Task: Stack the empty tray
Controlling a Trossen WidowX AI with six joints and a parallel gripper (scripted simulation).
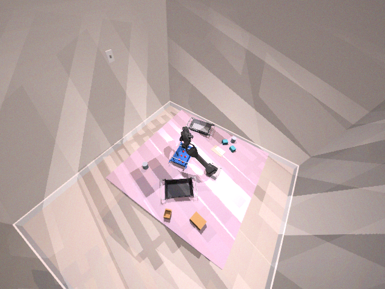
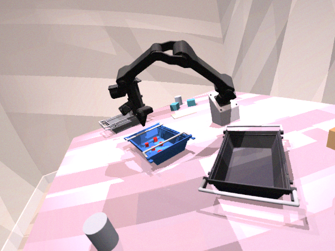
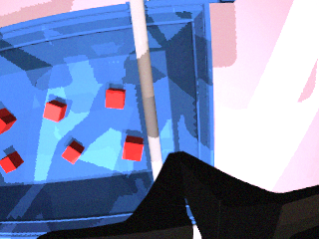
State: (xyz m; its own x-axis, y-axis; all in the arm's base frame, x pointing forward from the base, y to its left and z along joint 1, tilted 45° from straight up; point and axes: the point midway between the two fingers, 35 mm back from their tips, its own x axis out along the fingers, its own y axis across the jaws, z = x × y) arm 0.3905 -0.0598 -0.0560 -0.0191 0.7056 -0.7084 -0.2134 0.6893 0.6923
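Right now my gripper tip is 22 cm past the black tray, 43 cm to the right of it and 4 cm above it. Also, from my gripper tip: flat card (30 cm behind, 23 cm to the right, 8 cm below).
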